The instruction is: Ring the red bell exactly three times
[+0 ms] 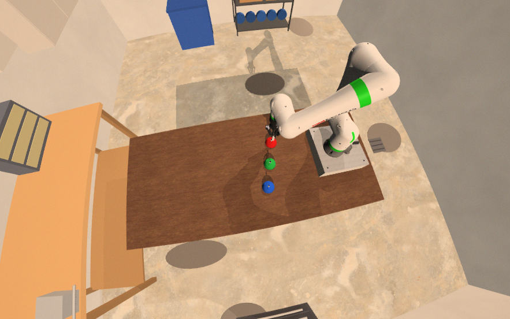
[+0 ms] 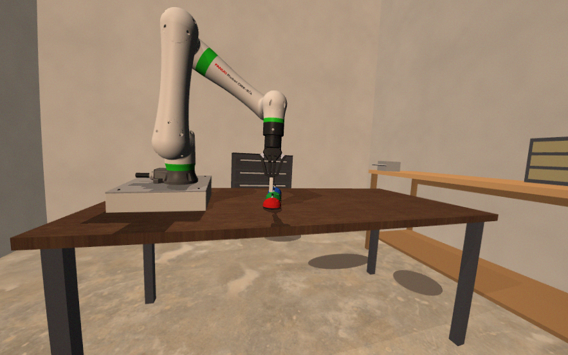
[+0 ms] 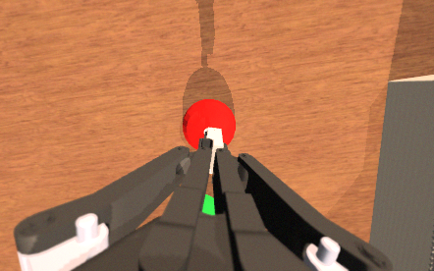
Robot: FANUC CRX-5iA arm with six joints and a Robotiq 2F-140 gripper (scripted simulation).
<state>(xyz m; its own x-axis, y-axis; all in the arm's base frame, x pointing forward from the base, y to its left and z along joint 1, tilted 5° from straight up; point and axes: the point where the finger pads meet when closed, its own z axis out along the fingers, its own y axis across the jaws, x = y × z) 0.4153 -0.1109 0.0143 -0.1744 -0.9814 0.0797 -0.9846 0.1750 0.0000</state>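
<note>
The red bell lies 70 mm below my hand and 10 mm ahead of it. Also, from my hand: blue bell 330 mm to the left, 70 mm below, 70 mm ahead; green bell 160 mm to the left, 70 mm below, 40 mm ahead.
</note>
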